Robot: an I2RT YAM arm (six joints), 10 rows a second.
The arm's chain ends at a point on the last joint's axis. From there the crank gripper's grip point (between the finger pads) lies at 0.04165 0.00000 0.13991 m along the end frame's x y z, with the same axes.
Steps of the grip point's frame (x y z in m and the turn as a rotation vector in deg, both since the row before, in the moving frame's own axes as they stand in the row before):
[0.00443 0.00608 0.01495 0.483 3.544 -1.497]
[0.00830 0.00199 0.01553 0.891 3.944 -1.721]
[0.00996 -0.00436 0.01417 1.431 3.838 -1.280]
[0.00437 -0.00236 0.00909 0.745 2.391 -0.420]
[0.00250 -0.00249 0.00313 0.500 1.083 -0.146]
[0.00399 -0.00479 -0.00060 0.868 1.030 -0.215]
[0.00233 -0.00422 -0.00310 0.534 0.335 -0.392]
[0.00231 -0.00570 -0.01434 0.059 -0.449 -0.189]
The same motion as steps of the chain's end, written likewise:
[-0.00411 0.00845 0.01780 0.483 3.544 -1.497]
[-0.00117 0.00554 0.01875 0.891 3.944 -1.721]
[0.00074 0.00013 0.01733 1.431 3.838 -1.280]
[-0.00142 -0.00023 0.01096 0.745 2.391 -0.420]
[-0.00014 -0.00116 0.00395 0.500 1.083 -0.146]
[0.00149 -0.00252 0.00019 0.868 1.030 -0.215]
[0.00152 -0.00263 -0.00285 0.534 0.335 -0.392]
[0.00341 -0.00542 -0.01466 0.059 -0.449 -0.189]

